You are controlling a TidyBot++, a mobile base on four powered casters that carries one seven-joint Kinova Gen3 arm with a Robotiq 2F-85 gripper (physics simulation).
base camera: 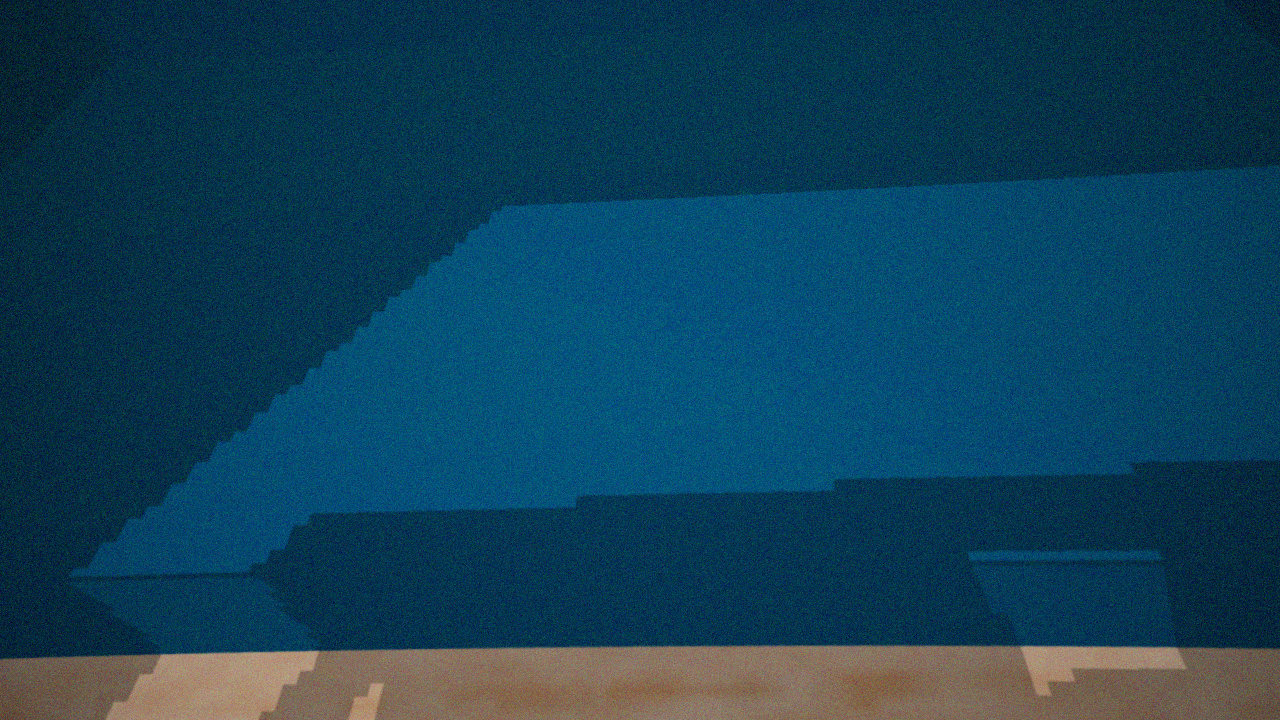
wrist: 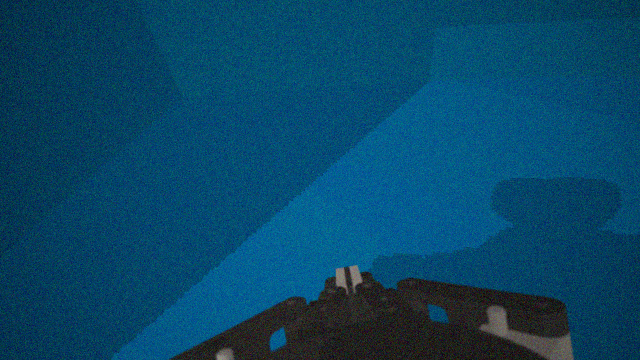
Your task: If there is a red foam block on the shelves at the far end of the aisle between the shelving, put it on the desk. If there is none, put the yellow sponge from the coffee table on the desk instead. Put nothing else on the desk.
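Places are measured from the arm's base along level axes (x ahead, y left, z up), in centimetres.
Where they show: gripper, fingertip midpoint: (wrist: 349,282).
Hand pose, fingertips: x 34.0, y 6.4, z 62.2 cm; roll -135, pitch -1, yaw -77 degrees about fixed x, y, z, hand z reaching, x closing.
Note:
After its pixels a point has its place.
My gripper (wrist: 349,282) {x 34.0, y 6.4, z 62.2 cm} shows at the bottom middle of the wrist view, its two pale fingertips together. It is shut with nothing between the fingers. A plain blue surface fills the view behind it, and no object is near the fingertips. The red foam block, the yellow sponge, the shelves, the coffee table and the desk cannot be made out in either view.
A large blue surface (base camera: 716,340) {x 36.8, y -2.4, z -32.0 cm}, with lit and shaded patches, fills most of the base camera view close ahead. Brown floor (base camera: 537,685) {x 23.8, y 6.7, z -39.7 cm} shows as a strip along the bottom. Shadows (wrist: 555,200) {x 43.5, y -10.9, z 59.4 cm} fall on the blue surface at the right of the wrist view.

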